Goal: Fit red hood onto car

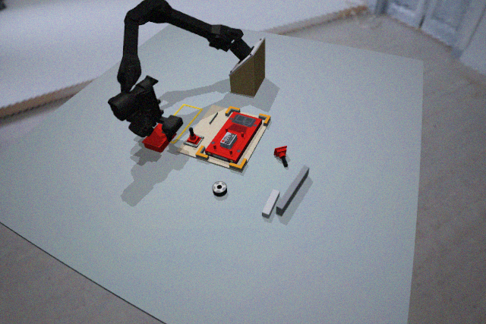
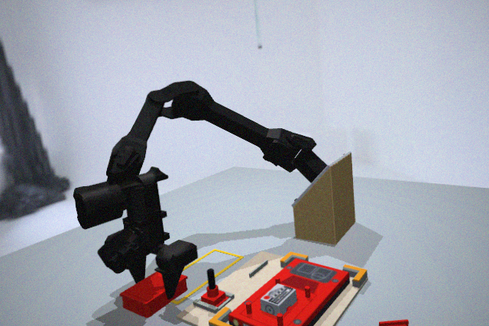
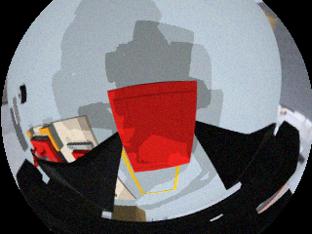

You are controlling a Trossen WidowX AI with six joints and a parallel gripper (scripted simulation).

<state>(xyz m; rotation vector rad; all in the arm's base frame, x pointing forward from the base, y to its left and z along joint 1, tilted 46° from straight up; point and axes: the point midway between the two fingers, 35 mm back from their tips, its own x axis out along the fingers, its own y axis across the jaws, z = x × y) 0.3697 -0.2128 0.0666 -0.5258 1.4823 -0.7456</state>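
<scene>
The grey engine block lies 240 mm to the left of my gripper tip, 20 mm behind it and 10 mm above it. From my gripper tip the other things lie so: black-and-white wheel (260 mm to the left, 140 mm ahead); red hood (10 mm above).
</scene>
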